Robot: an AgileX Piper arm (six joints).
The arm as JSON. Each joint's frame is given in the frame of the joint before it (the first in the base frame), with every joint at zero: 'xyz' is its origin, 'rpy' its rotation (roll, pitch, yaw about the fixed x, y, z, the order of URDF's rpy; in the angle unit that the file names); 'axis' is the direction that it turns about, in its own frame. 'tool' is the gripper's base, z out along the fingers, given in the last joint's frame.
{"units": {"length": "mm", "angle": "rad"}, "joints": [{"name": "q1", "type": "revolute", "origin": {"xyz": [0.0, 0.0, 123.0], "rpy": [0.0, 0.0, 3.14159]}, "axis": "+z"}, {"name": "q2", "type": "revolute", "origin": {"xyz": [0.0, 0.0, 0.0], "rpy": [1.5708, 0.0, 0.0]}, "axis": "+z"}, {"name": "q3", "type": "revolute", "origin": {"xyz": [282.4, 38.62, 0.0], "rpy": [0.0, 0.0, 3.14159]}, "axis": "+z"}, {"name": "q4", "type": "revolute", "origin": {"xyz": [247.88, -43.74, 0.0], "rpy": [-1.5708, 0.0, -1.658]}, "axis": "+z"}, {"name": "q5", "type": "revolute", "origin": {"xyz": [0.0, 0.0, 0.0], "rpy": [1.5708, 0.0, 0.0]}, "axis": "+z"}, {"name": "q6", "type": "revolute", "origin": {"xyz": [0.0, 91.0, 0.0], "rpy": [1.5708, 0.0, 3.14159]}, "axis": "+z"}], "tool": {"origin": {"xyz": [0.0, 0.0, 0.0], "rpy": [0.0, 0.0, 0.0]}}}
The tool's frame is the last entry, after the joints.
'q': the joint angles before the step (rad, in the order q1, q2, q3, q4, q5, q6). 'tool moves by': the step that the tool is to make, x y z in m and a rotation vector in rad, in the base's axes. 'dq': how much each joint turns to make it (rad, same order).
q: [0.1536, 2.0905, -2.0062, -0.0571, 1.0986, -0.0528]
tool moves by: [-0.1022, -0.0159, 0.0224, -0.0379, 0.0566, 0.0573]
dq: [0.0001, -0.3926, 0.4904, -0.0027, -0.0393, -0.0608]
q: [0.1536, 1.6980, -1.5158, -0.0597, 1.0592, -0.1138]
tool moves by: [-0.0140, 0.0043, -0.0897, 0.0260, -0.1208, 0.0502]
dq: [0.0122, -0.0129, 0.4039, 0.0040, -0.5157, -0.0123]
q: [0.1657, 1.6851, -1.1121, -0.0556, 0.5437, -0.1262]
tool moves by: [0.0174, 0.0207, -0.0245, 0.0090, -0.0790, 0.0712]
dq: [0.0451, 0.0908, 0.0013, 0.0023, -0.1722, -0.0230]
